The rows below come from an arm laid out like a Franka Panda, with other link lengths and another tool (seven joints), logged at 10 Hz.
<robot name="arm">
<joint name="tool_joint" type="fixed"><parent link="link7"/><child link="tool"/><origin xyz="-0.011 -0.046 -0.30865" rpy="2.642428 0 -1.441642"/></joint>
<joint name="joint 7" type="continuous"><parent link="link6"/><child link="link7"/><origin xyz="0.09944 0 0"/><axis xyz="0 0 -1"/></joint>
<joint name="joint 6" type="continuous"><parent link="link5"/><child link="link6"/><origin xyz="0 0 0"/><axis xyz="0 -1 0"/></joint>
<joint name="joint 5" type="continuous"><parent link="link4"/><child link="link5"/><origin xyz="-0.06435 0 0.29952"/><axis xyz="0 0 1"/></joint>
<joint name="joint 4" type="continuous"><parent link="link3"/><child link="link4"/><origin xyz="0.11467 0 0"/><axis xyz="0 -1 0"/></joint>
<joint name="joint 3" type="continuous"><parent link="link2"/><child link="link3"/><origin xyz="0 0 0.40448"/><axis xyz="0 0 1"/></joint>
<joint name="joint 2" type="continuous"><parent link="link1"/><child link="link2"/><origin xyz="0 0 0"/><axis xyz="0 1 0"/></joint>
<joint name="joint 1" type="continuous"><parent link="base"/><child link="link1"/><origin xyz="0 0 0.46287"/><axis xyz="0 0 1"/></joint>
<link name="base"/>
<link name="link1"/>
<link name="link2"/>
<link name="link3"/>
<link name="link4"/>
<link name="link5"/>
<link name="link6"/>
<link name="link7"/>
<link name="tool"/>
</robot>
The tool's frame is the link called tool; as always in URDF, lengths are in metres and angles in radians. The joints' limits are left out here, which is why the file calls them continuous.
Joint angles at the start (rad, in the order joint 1, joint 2, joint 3, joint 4, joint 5, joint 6, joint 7):
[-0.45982 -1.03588 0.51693 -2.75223 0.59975 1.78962 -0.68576]
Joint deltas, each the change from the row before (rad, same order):
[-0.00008 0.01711 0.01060 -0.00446 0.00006 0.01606 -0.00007]
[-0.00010 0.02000 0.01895 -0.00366 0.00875 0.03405 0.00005]
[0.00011 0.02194 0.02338 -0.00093 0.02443 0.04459 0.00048]
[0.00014 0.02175 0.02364 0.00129 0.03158 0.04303 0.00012]
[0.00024 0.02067 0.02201 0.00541 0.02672 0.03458 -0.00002]
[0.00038 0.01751 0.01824 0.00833 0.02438 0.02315 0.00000]
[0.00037 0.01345 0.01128 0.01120 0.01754 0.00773 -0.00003]
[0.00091 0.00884 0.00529 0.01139 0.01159 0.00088 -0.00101]
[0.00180 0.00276 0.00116 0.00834 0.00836 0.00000 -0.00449]
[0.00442 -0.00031 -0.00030 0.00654 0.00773 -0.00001 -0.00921]
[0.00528 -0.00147 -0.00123 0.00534 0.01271 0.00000 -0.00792]
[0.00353 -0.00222 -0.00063 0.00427 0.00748 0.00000 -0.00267]
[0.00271 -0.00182 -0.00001 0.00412 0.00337 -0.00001 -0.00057]
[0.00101 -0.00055 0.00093 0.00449 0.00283 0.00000 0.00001]
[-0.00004 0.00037 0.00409 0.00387 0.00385 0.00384 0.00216]
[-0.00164 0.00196 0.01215 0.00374 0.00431 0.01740 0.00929]
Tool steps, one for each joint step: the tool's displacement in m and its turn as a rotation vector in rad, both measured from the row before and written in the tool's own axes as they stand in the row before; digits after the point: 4 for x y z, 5 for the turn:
[0.0026 -0.0025 0.0024 -0.00931 -0.00002 -0.00049]
[0.0041 -0.0070 -0.0005 0.00194 0.00880 0.00156]
[0.0028 -0.0119 -0.0038 0.01775 0.00715 0.00174]
[0.0010 -0.0132 -0.0045 0.02306 0.00241 0.00050]
[-0.0001 -0.0120 -0.0045 0.01856 0.00257 -0.00253]
[-0.0020 -0.0105 -0.0042 0.01563 -0.00144 -0.00525]
[-0.0035 -0.0076 -0.0038 0.00965 -0.00565 -0.00824]
[-0.0033 -0.0055 -0.0039 0.00781 -0.00475 -0.00902]
[-0.0024 -0.0038 -0.0038 0.00900 -0.00021 -0.00936]
[-0.0027 -0.0033 -0.0037 0.00976 0.00387 -0.01418]
[-0.0036 -0.0037 -0.0037 0.01348 -0.00043 -0.01248]
[-0.0024 -0.0024 -0.0029 0.00931 0.00077 -0.00630]
[-0.0016 -0.0017 -0.0024 0.00582 0.00245 -0.00427]
[-0.0012 -0.0017 -0.0022 0.00453 0.00180 -0.00294]
[-0.0007 -0.0023 -0.0019 0.00470 0.00276 0.00004]
[0.0013 -0.0042 -0.0026 0.00760 0.01012 0.00870]

